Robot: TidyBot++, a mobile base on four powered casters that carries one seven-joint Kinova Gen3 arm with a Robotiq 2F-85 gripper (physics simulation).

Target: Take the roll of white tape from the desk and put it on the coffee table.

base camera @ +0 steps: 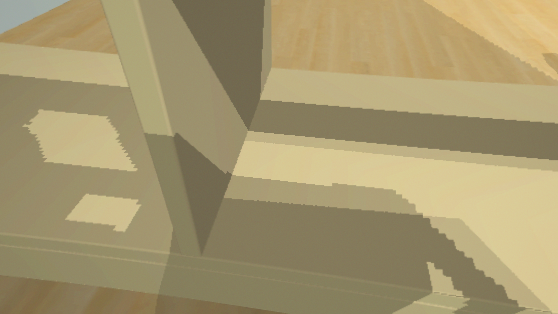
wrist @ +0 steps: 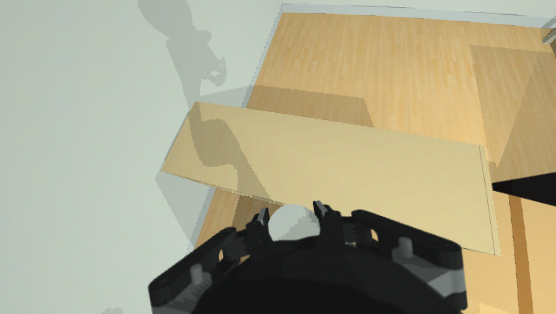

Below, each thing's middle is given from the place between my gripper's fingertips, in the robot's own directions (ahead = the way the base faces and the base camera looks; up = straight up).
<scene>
The roll of white tape [wrist: 293,221] is 20 mm behind my hand, 10 mm to the right of it and 10 mm above it.
</scene>
